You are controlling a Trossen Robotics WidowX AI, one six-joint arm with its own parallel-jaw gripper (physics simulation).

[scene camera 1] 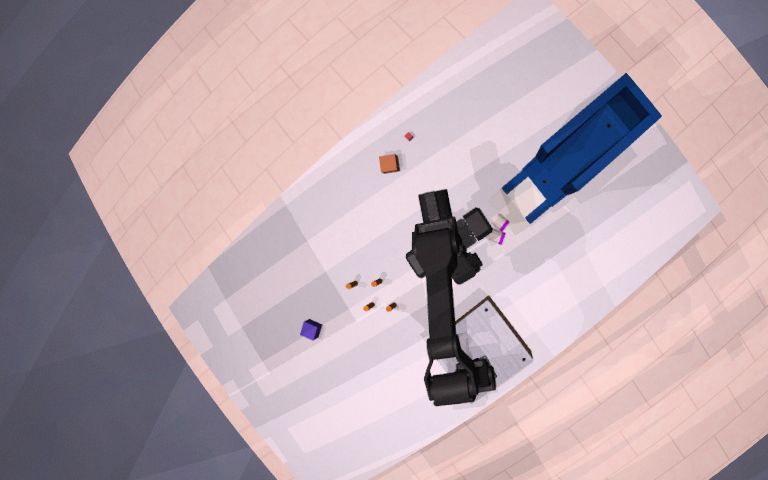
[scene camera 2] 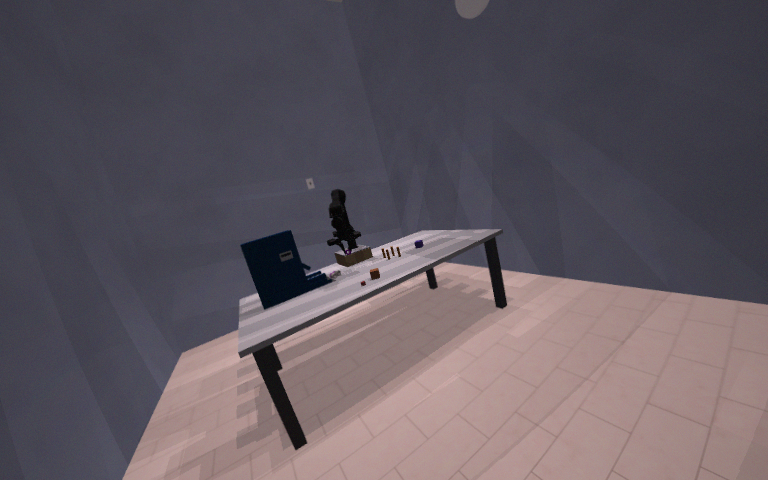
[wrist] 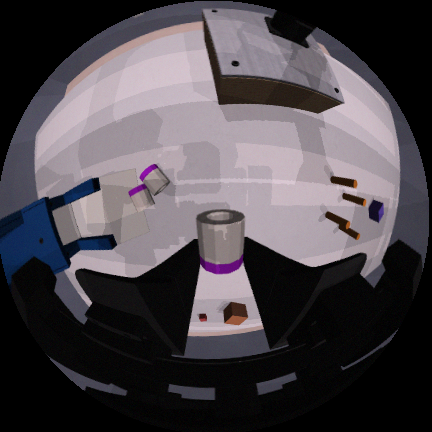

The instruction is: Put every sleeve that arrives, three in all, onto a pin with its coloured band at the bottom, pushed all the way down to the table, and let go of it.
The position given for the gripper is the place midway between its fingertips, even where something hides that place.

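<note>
Gripper [scene camera 1: 453, 241] visible. Gripper [wrist: 220, 243] visible too.
</note>
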